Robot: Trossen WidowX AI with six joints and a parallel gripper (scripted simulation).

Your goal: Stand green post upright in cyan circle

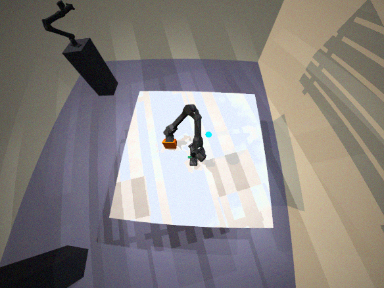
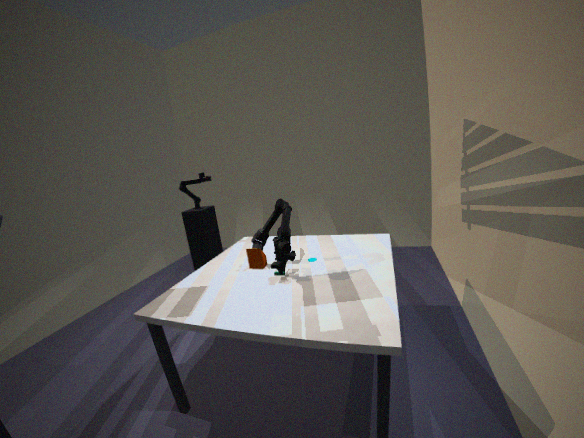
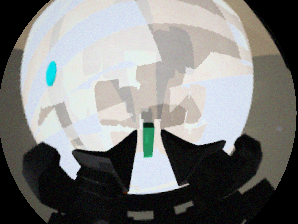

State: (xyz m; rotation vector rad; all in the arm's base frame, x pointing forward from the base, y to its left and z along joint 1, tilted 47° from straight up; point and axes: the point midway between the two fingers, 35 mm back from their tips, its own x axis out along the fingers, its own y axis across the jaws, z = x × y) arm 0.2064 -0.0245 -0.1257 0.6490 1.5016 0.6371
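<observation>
Now: gripper tip 230 mm to the right of the cyan circle, 130 mm short of it and 10 mm above it. Round my gripper tip: small green post (20 mm behind).
</observation>
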